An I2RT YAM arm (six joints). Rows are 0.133 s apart.
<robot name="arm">
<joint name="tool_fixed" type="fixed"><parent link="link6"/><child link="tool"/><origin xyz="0 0 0" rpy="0 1.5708 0"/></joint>
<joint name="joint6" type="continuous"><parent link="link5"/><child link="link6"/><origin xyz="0.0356 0 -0.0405" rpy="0 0 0"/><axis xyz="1 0 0"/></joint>
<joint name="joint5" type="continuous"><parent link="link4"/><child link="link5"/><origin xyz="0.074 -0.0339 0.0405" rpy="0 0 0"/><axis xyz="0 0 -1"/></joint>
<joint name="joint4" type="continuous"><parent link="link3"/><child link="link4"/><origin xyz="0.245 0.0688 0.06" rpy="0 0 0"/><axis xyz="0 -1 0"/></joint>
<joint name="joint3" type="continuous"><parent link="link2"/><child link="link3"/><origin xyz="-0.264 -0.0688 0" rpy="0 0 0"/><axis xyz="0 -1 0"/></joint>
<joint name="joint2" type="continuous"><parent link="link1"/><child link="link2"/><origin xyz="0.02 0.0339 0.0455" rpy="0 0 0"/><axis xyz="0 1 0"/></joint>
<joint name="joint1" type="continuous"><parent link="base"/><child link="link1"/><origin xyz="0 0 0.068" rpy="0 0 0"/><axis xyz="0 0 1"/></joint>
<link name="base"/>
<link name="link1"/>
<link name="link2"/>
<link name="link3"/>
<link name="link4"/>
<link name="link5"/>
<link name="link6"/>
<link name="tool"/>
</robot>
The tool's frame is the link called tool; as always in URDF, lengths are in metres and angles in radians. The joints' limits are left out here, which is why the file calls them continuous.
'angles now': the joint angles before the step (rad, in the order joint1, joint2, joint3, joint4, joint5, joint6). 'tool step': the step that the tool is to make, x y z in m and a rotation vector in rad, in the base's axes. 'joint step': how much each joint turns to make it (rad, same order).
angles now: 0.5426, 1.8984, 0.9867, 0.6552, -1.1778, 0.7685
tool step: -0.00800, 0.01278, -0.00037, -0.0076, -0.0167, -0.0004
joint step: 0.0405, 0.0000, 0.0000, -0.0001, 0.0434, -0.0111
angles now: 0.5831, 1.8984, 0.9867, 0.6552, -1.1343, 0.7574
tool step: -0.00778, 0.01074, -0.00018, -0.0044, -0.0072, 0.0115
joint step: 0.0351, 0.0000, 0.0000, 0.0004, 0.0248, -0.0034
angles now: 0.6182, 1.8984, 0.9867, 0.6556, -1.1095, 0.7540
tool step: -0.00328, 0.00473, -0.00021, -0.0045, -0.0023, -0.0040
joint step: 0.0156, 0.0000, 0.0000, -0.0005, 0.0202, 0.0003
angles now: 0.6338, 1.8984, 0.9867, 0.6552, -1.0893, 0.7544
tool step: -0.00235, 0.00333, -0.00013, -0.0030, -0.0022, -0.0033
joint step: 0.0111, 0.0000, 0.0000, 0.0001, 0.0149, 0.0001
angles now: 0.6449, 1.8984, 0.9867, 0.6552, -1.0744, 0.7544
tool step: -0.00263, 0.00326, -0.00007, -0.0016, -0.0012, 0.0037
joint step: 0.0111, 0.0000, 0.0000, -0.0001, 0.0076, -0.0001
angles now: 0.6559, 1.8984, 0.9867, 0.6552, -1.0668, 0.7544
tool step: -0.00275, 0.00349, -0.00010, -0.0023, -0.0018, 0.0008
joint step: 0.0119, 0.0000, 0.0000, 0.0000, 0.0115, 0.0000
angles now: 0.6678, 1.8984, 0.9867, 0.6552, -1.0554, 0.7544
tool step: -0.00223, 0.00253, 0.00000, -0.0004, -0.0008, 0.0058
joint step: 0.0088, 0.0000, 0.0000, 0.0003, 0.0031, -0.0001
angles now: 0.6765, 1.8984, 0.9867, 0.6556, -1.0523, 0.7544
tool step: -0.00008, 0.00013, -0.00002, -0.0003, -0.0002, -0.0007
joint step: 0.0004, 0.0000, 0.0000, -0.0001, 0.0012, -0.0001
